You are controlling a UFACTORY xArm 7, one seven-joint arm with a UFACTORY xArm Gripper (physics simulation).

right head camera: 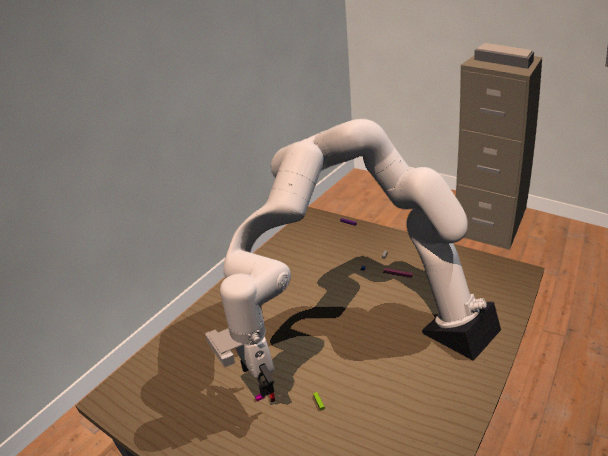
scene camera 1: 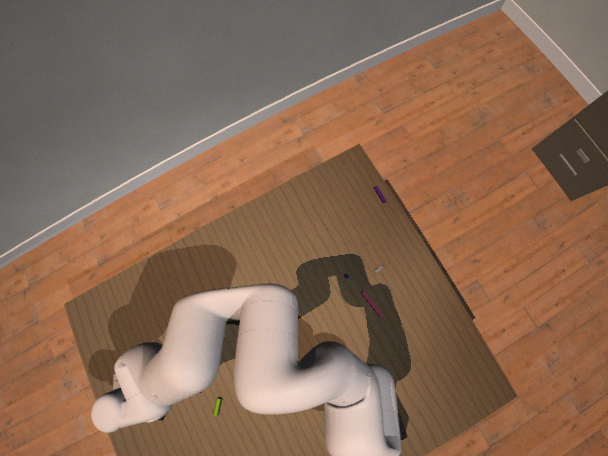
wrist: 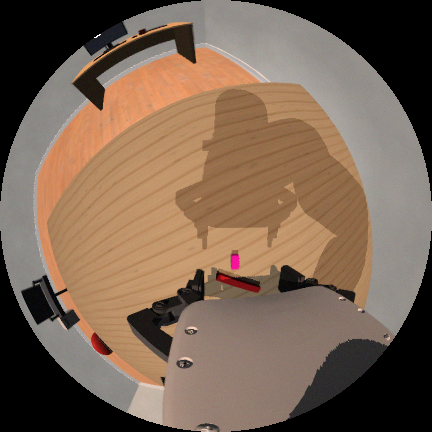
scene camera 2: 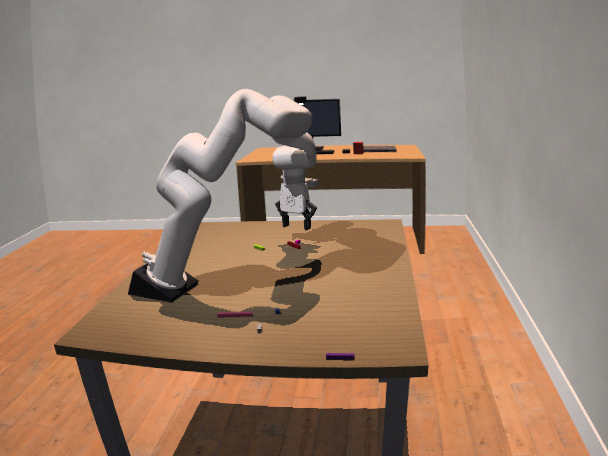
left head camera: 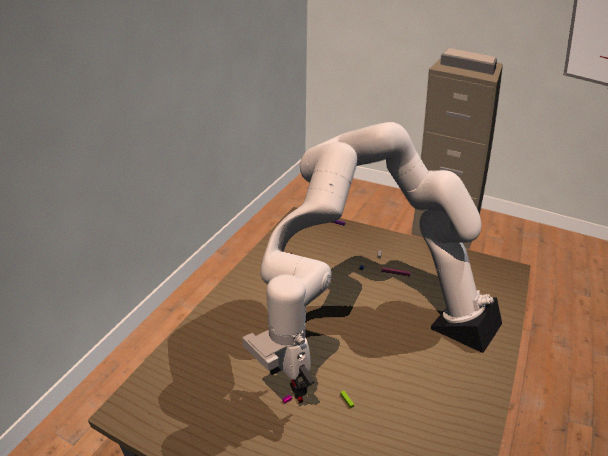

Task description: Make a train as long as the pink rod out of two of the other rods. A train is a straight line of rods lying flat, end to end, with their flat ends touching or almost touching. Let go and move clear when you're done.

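Seen in the pictures: gripper, between the fingertips: (right head camera: 258,381) (wrist: 243,280) (scene camera 2: 296,228) (left head camera: 288,383); arm's base, origin of its link: (right head camera: 458,315) (scene camera 2: 166,275) (left head camera: 464,311).
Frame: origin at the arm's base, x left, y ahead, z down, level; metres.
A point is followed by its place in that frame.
Observation:
The long pink rod (left head camera: 395,272) @(x -0.165, y 0.240, z 0.040 m) (right head camera: 398,273) @(x -0.166, y 0.236, z 0.039 m) (scene camera 1: 372,304) @(x -0.170, y 0.238, z 0.036 m) (scene camera 2: 235,314) @(x -0.175, y 0.242, z 0.038 m) lies flat near the arm base. A red rod (left head camera: 300,399) @(x 0.417, y 0.326, z 0.036 m) (right head camera: 272,397) @(x 0.415, y 0.326, z 0.035 m) (scene camera 2: 294,245) @(x 0.381, y 0.348, z 0.039 m) (wrist: 238,283) @(x 0.392, y 0.345, z 0.036 m) lies flat, with a short magenta rod (left head camera: 287,399) @(x 0.429, y 0.354, z 0.036 m) (right head camera: 258,398) @(x 0.432, y 0.355, z 0.037 m) (scene camera 2: 297,242) @(x 0.416, y 0.356, z 0.040 m) (wrist: 235,261) @(x 0.425, y 0.357, z 0.036 m) beside it, apart. A lime rod (left head camera: 347,399) @(x 0.378, y 0.223, z 0.036 m) (right head camera: 318,401) @(x 0.378, y 0.223, z 0.036 m) (scene camera 1: 218,406) @(x 0.369, y 0.225, z 0.037 m) (scene camera 2: 259,247) @(x 0.367, y 0.226, z 0.039 m) lies to one side. My gripper (left head camera: 300,392) (right head camera: 266,390) @(x 0.419, y 0.355, z -0.013 m) (scene camera 2: 296,226) @(x 0.419, y 0.355, z -0.013 m) (wrist: 243,280) @(x 0.419, y 0.355, z -0.013 m) is open and empty, above the red rod. In the head views the fingers hide part of the red rod; the arm hides it in scene camera 1.
A purple rod (left head camera: 339,222) @(x -0.381, y 0.496, z 0.039 m) (right head camera: 348,221) @(x -0.382, y 0.504, z 0.037 m) (scene camera 1: 380,194) @(x -0.385, y 0.504, z 0.036 m) (scene camera 2: 340,356) @(x -0.390, y 0.507, z 0.038 m) lies near a table edge. A small white rod (left head camera: 379,254) @(x -0.236, y 0.312, z 0.036 m) (scene camera 1: 379,269) @(x -0.246, y 0.312, z 0.036 m) (scene camera 2: 259,328) @(x -0.257, y 0.315, z 0.036 m) and a tiny blue rod (left head camera: 361,267) @(x -0.149, y 0.347, z 0.038 m) (scene camera 1: 346,276) @(x -0.151, y 0.347, z 0.036 m) (scene camera 2: 278,311) @(x -0.156, y 0.350, z 0.038 m) lie near the pink rod. A filing cabinet (right head camera: 492,120) stands beyond the table.

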